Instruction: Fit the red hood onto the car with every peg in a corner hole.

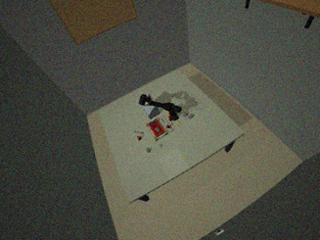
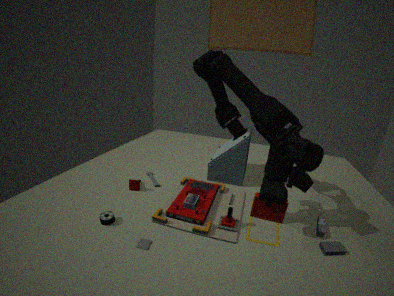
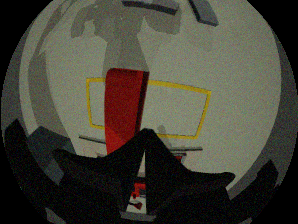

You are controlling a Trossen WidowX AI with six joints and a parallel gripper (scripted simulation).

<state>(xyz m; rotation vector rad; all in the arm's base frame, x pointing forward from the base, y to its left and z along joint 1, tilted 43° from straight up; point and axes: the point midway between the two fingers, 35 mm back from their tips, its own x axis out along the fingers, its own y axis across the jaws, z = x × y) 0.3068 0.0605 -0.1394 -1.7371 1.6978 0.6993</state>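
My gripper tip is 2 cm past the red hood, 2 cm above it and 1 cm to the right of it. From my gripper tip the other things lie so: dark wheel (40 cm to the right, 18 cm ahead, 5 cm below); then grey engine block (21 cm to the right, 3 cm below, 3 cm ahead).
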